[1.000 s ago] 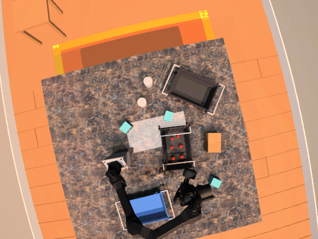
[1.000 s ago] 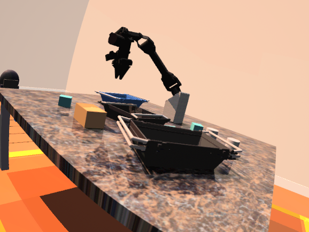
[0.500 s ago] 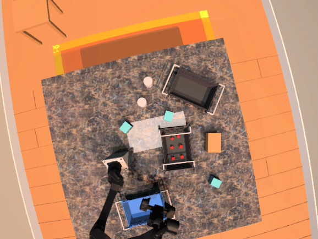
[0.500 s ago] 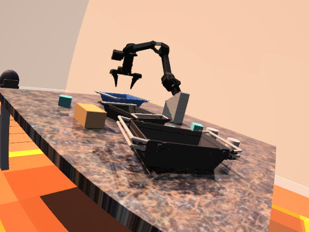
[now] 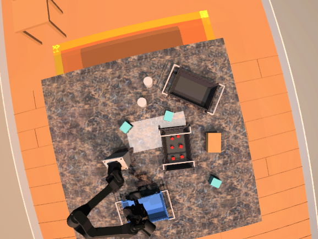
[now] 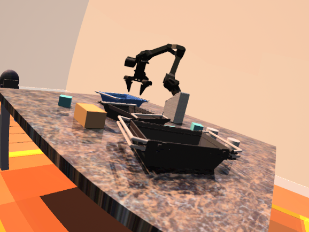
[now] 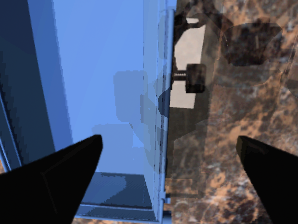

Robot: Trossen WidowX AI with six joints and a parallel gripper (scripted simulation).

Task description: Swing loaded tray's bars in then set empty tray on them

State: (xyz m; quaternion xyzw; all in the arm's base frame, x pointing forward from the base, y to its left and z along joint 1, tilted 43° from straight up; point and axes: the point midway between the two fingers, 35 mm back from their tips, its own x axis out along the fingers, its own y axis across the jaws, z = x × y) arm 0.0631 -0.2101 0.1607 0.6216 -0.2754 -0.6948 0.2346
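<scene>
My gripper tip is now 1 cm past the blue tray, 9 cm to the left of it and 5 cm above it. Round my gripper tip: orange block (54 cm ahead, 19 cm to the left, 7 cm below).
</scene>
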